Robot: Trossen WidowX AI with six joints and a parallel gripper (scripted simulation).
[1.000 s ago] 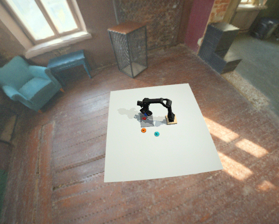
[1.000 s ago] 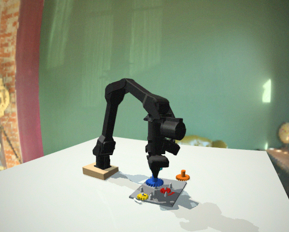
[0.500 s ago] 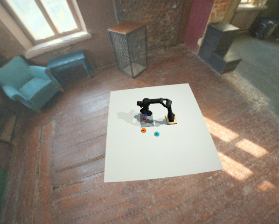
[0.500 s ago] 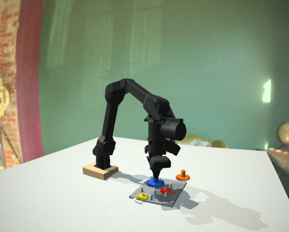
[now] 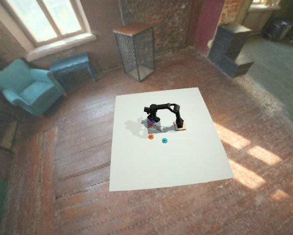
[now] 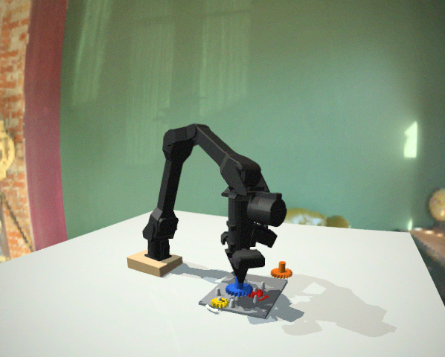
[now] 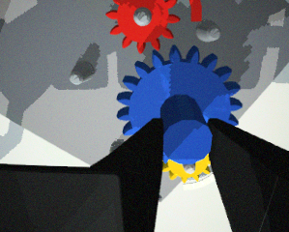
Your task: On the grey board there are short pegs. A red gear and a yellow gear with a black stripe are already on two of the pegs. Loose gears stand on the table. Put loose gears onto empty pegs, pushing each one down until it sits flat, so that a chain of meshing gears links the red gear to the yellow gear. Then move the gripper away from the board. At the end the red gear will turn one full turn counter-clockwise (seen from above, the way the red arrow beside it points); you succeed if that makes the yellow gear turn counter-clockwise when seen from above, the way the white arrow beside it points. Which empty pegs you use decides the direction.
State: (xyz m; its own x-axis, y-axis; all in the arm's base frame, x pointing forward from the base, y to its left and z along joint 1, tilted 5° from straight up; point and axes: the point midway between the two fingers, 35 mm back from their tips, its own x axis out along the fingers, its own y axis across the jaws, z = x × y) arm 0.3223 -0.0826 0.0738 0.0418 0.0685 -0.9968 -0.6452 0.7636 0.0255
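Now: gripper tip 20 mm short of the red gear, 40 mm to the right of it and 50 mm above it. The rest, counted from my gripper tip: white arrow (40 mm behind, 70 mm to the right, 60 mm below); then yellow gear (30 mm behind, 40 mm to the right, 50 mm below); then blue gear (10 mm below).
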